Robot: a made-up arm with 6 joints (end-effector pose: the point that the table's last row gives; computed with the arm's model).
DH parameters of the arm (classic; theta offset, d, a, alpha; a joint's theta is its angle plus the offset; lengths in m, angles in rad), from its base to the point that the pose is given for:
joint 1: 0 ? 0.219 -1.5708
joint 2: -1.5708 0 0.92 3.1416
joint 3: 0 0 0.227 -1.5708
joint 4: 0 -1.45 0 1.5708
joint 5: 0 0 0 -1.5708
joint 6: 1.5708 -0.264 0 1.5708
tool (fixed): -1.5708 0 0 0
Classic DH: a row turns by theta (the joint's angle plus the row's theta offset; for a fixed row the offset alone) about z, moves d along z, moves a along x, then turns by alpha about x.
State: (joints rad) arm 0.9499 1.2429 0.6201 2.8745 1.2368 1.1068
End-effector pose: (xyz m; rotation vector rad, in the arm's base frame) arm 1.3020 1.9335 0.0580 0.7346 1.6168 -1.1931
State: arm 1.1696 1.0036 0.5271 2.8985 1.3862 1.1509
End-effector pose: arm 0.8466 2.1556 0.4539 0.4739 1.6737 -0.9617
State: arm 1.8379 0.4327 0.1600 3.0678 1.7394 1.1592
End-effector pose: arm -0.5331 1.8756 1.0943 -0.2290 1.4635 -0.4555
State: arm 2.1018 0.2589 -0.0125 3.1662 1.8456 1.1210
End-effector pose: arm -0.8936 1.5339 1.1628 -0.4147 1.2604 -0.2952
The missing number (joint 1, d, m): 0.669
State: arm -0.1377 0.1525 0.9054 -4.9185 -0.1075 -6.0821
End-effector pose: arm 1.4395 -0.2275 2.9107 -1.4920 -0.3940 -0.7535
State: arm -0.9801 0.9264 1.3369 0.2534 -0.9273 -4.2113
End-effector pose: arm 1.3040 -2.0397 1.8842 -1.6891 1.4546 -0.0814
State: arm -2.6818 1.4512 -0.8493 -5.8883 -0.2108 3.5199
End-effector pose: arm -0.1213 -0.0364 -0.6118 -0.8431 0.4138 0.7464
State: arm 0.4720 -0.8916 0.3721 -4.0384 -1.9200 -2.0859
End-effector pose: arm -0.3125 -0.3771 2.6584 1.3659 -1.5859 -1.3516
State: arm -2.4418 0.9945 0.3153 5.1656 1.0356 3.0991
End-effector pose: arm -1.9892 -1.4079 0.4289 -0.2786 -2.8253 1.2282
